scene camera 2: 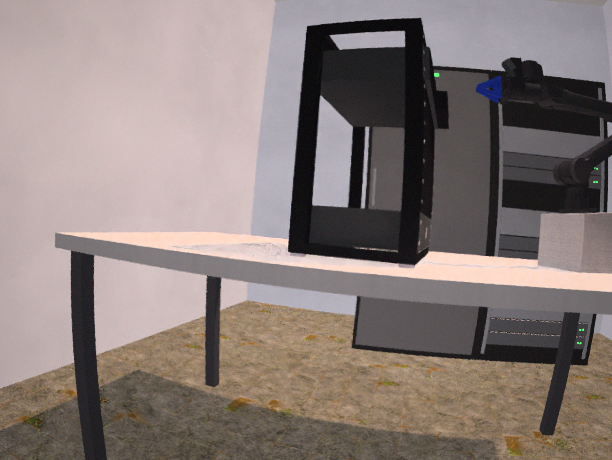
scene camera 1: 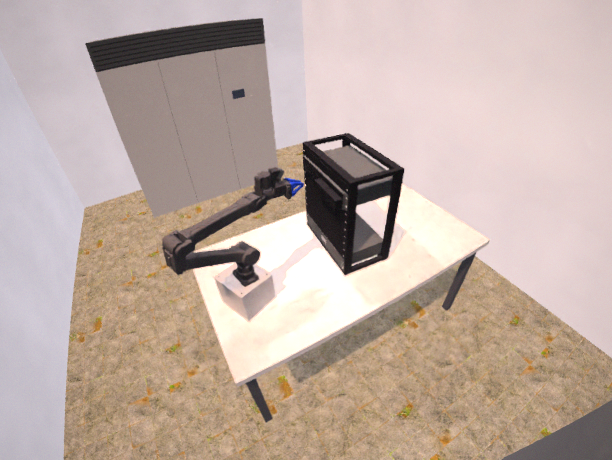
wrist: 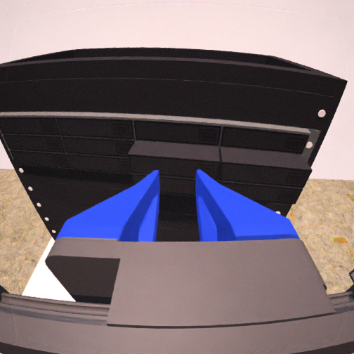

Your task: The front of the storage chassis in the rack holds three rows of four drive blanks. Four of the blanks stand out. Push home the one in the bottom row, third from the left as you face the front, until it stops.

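Seen in the pictures: gripper, between the fingertips: [scene camera 2: 476,88] [scene camera 1: 302,183]; arm's base, origin of its link: [scene camera 2: 577,213] [scene camera 1: 245,276].
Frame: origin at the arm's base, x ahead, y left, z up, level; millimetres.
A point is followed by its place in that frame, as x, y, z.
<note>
The black rack [scene camera 1: 351,225] {489, -209, 171} [scene camera 2: 412,150] {623, 277, 70} [wrist: 175,95] holds the storage chassis with three rows of four drive blanks. In the wrist view, the middle-row third [wrist: 175,164] and fourth [wrist: 265,171] blanks stand out, as do the bottom-row third [wrist: 178,185] and fourth [wrist: 260,191]. The bottom-row third is partly hidden behind the blue fingertips. The standing-out blanks form a dark block in scene camera 1 [scene camera 1: 328,192] {457, -83, 309} and scene camera 2 [scene camera 2: 442,110] {496, 32, 254}. My gripper [scene camera 1: 302,185] {378, 11, 351} [scene camera 2: 478,89] {378, 11, 351} [wrist: 177,178] is shut on nothing, with a narrow gap between its tips. It is in front of the blanks, apart from them.
The rack stands on a white table [scene camera 1: 320,345] {108, -406, -213} [scene camera 2: 175,260] {1100, 348, -201}. The arm's base block [scene camera 1: 245,300] {-69, -104, -25} [scene camera 2: 565,242] {81, 59, -97} is on the same table, on the rack's front side. A grey cabinet [scene camera 1: 185,125] stands behind the table in scene camera 1. The first two blank columns [wrist: 95,145] sit flush.
</note>
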